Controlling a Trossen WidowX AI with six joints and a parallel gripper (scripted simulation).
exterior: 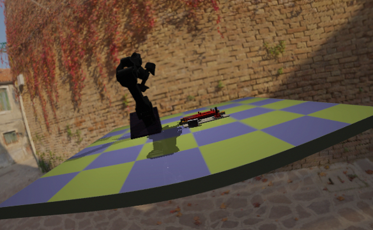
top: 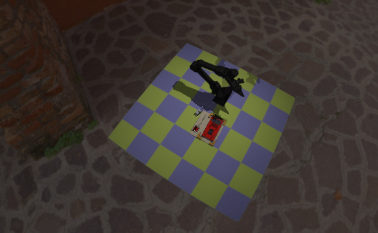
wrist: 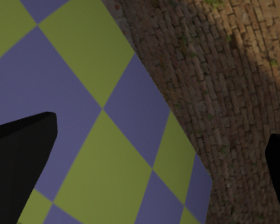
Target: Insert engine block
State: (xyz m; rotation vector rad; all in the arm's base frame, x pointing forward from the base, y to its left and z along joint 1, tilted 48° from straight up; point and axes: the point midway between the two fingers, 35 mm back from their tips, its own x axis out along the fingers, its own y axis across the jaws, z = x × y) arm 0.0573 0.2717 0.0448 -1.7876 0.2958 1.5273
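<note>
The grey ribbed engine block is 17 cm ahead of my gripper tip, 29 cm to the right of it and 27 cm below it. Round my gripper tip: beige base plate (25 cm ahead, 14 cm to the right, 28 cm below).
</note>
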